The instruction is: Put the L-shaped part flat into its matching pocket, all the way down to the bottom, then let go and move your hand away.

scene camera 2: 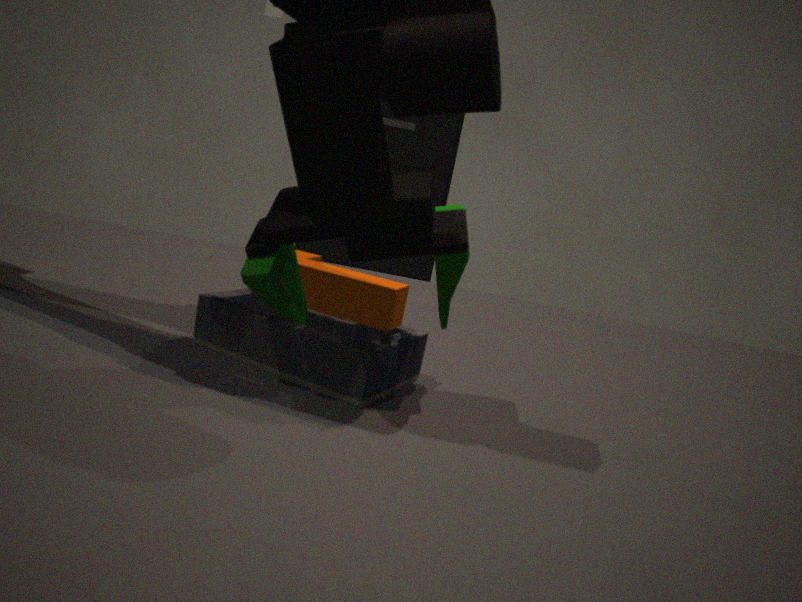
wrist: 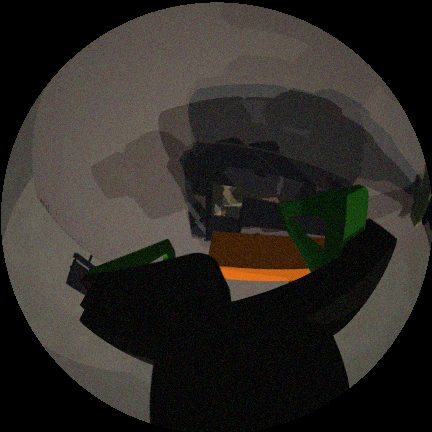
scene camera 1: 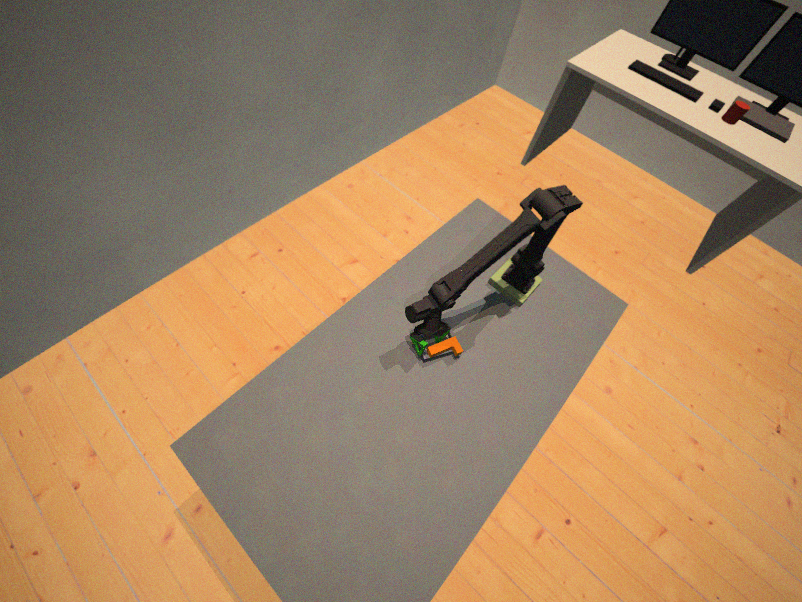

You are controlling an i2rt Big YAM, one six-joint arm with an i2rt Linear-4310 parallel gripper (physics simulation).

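Seen in the pictures: gripper, between the fingertips: (scene camera 2: 373,330) (wrist: 223,228) (scene camera 1: 428,348); arm's base, origin of its link: (scene camera 1: 517,279).
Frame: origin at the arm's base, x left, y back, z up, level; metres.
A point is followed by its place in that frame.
The orange L-shaped part (scene camera 1: 443,347) {x -0.058, y -0.463, z 0.029 m} (scene camera 2: 353,294) {x -0.087, y -0.472, z 0.018 m} (wrist: 260,250) {x -0.083, y -0.464, z 0.014 m} lies on top of the dark walled tray (scene camera 2: 310,353) {x -0.139, y -0.447, z -0.014 m} (wrist: 225,156) {x -0.149, y -0.463, z -0.012 m} that holds the pocket. Most of its height stands above the rim, and it is not down in the pocket. In scene camera 1 its short leg points out past the tray's side. My gripper (scene camera 1: 435,346) {x -0.098, y -0.490, z -0.002 m} (scene camera 2: 371,324) {x -0.098, y -0.490, z -0.002 m} (wrist: 223,228) {x -0.098, y -0.490, z -0.002 m} is open and low over the tray, its green fingers wide apart. In scene camera 2 one finger crosses in front of the part and the other is beyond its right end. The pocket's floor is mostly hidden.
The tray stands on a grey mat (scene camera 1: 362,453) {x -0.048, y -0.892, z -0.037 m} on a wooden floor. The arm's base (scene camera 1: 495,281) {x -0.066, y -0.072, z 0.000 m} is behind the tray. A white desk (scene camera 1: 621,55) with monitors, a keyboard and a red cup (scene camera 1: 734,112) stands far back at the right.
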